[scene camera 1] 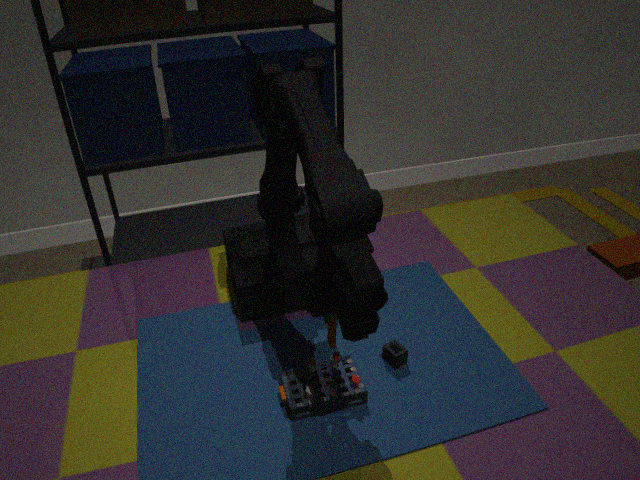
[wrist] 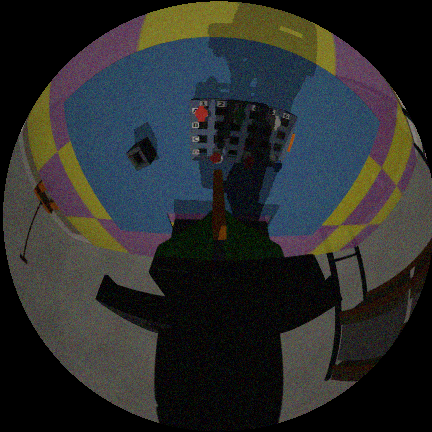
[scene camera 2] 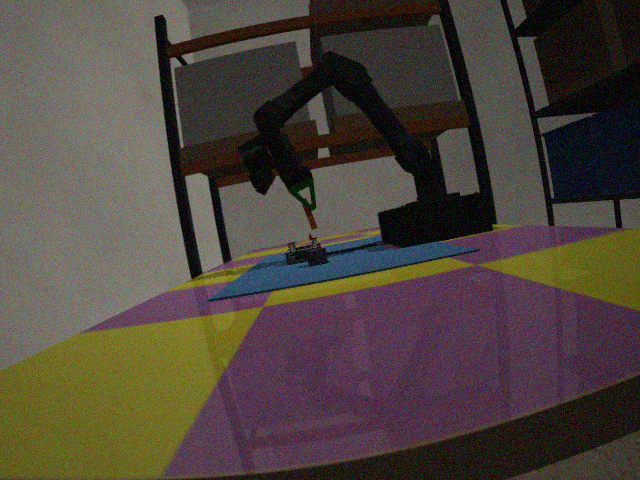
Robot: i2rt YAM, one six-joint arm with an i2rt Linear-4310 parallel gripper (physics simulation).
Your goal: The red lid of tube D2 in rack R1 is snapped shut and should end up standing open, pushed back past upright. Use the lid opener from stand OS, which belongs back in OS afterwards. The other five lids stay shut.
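Frame: origin at the arm's base, x right, y ahead, z up, level; millimetres.
Seen in the pictures: gripper, fingertip midpoint: [scene camera 1: 328, 319] [wrist: 218, 216] [scene camera 2: 313, 209]; arm's base, origin of the base link: [scene camera 1: 282, 243] [scene camera 2: 430, 202].
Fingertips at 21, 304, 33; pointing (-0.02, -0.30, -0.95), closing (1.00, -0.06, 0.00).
Pixels of each thing's middle, then the offset from my fingertips to it, as dx, dy, dz. Level surfaces: height alone.
- Rack R1, body centre: [wrist: 246, 135] [scene camera 1: 320, 380] [scene camera 2: 303, 246] +35, +40, -89
- blue mat, its level: dz -121
- D2, body centre: [wrist: 215, 158] [scene camera 1: 335, 355] [scene camera 2: 310, 237] -3, +20, -66
- orange lid opener, body centre: [wrist: 218, 196] [scene camera 1: 332, 329] [scene camera 2: 308, 214] +0, +15, -9
- white lid, body centre: [wrist: 274, 121] +63, +66, -73
- dark red lid, body centre: [wrist: 248, 161] +37, +11, -73
Rack R1 [scene camera 1: 328, 405] [scene camera 2: 298, 257] [wrist: 209, 132] sits on the blue mat [scene camera 1: 199, 381] [scene camera 2: 366, 259] [wrist: 120, 100], partly in the arm's shadow. The red lid of D2 [scene camera 1: 336, 355] [scene camera 2: 311, 236] [wrist: 216, 157] is at the rack's edge nearest the arm and sticks up above the rack top in scene camera 2. My gripper [scene camera 2: 308, 204] [wrist: 219, 231] is shut on the orange lid opener [scene camera 1: 332, 333] [scene camera 2: 310, 220] [wrist: 218, 193]. The opener hangs tip down just above and behind that lid, a small gap apart. Stand OS [scene camera 1: 394, 353] [wrist: 141, 153] is an empty dark cube beside the rack.
Another red lid [scene camera 1: 355, 379] [wrist: 200, 113] sits at A1; a white lid [wrist: 277, 123] and a dark red lid [wrist: 249, 160] are in the shaded part. The arm's base [scene camera 1: 247, 276] [scene camera 2: 434, 219] stands at the mat's back edge. Shelf racks [scene camera 1: 339, 71] [scene camera 2: 172, 143] stand behind.
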